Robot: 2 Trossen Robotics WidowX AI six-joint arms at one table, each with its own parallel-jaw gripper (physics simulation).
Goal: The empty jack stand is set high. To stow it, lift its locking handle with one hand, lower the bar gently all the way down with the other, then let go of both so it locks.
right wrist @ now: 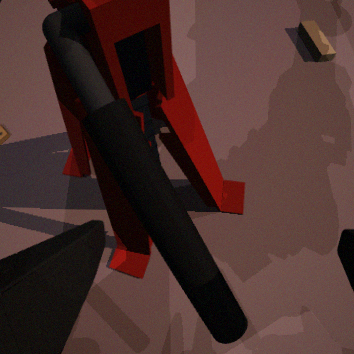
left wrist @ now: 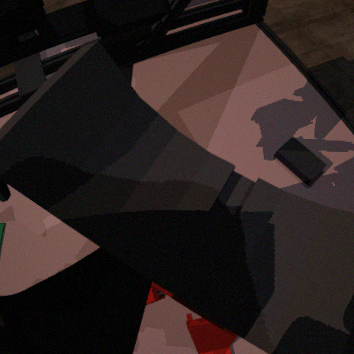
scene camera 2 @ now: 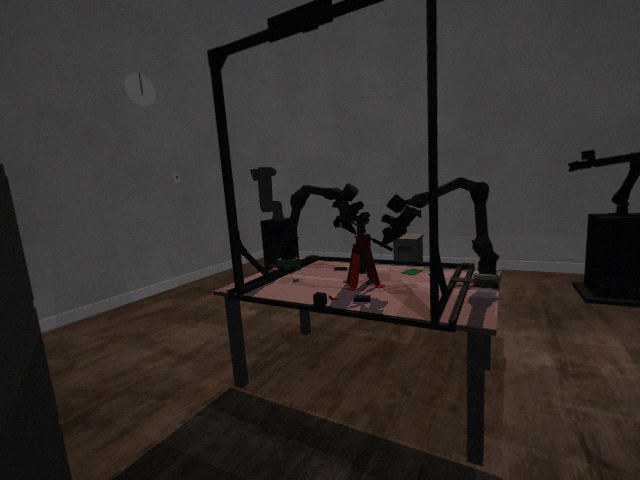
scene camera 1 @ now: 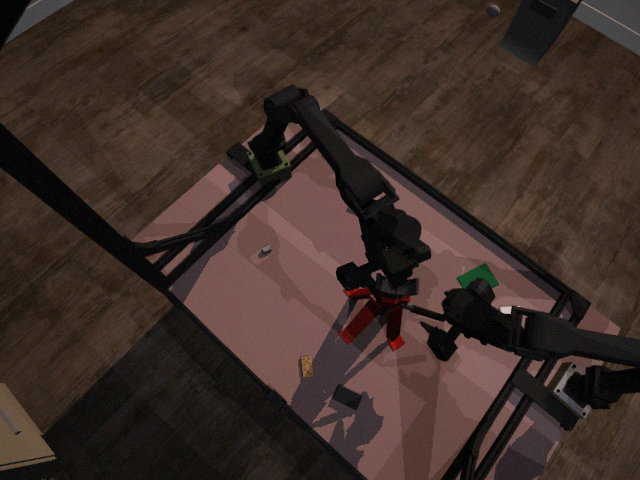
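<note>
The red jack stand [scene camera 1: 365, 318] [scene camera 2: 362, 263] [right wrist: 189, 147] stands near the middle of the pink table [scene camera 1: 237, 305] [scene camera 2: 394, 297]. My left gripper [scene camera 1: 390, 285] [scene camera 2: 357, 227] sits on top of it, shut on the dark saddle of its bar [left wrist: 133, 168], which fills the left wrist view. The long dark locking handle [scene camera 1: 425, 311] [scene camera 2: 380, 243] [right wrist: 151, 197] slants out from the stand's side. My right gripper [scene camera 1: 434, 325] [scene camera 2: 390, 233] [right wrist: 222, 237] is open, with a finger on each side of the handle's outer part and not touching it.
A green card [scene camera 1: 477, 275] [scene camera 2: 410, 271] lies behind the right gripper. Also on the table are a tan block [scene camera 1: 307, 367], a dark block [scene camera 1: 347, 396] [left wrist: 300, 161], another tan block [right wrist: 317, 40] and a small grey piece [scene camera 1: 265, 250]. Black frame posts [scene camera 2: 432, 143] stand at the table's edges.
</note>
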